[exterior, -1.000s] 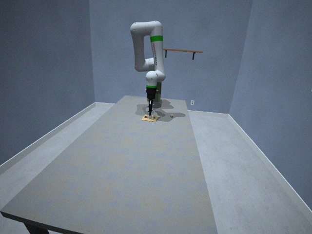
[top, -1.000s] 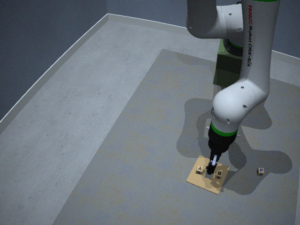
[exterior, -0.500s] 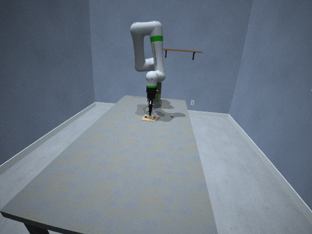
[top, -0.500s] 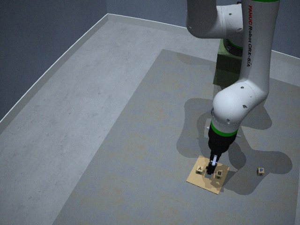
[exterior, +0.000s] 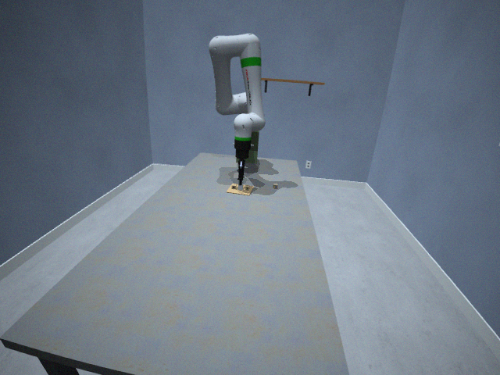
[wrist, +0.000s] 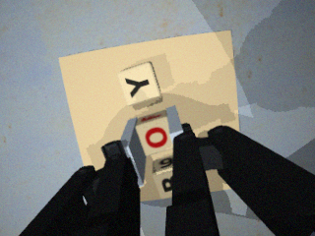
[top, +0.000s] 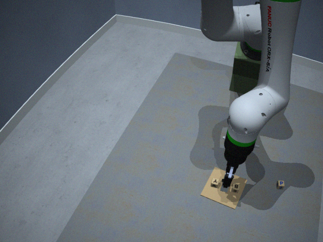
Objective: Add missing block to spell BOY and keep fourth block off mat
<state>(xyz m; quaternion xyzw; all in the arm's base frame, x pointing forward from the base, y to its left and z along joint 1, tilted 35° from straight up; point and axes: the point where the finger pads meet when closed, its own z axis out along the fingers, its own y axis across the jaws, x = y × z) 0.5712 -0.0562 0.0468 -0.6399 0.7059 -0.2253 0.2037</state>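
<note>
The tan mat is 40 mm below my hand.
</note>
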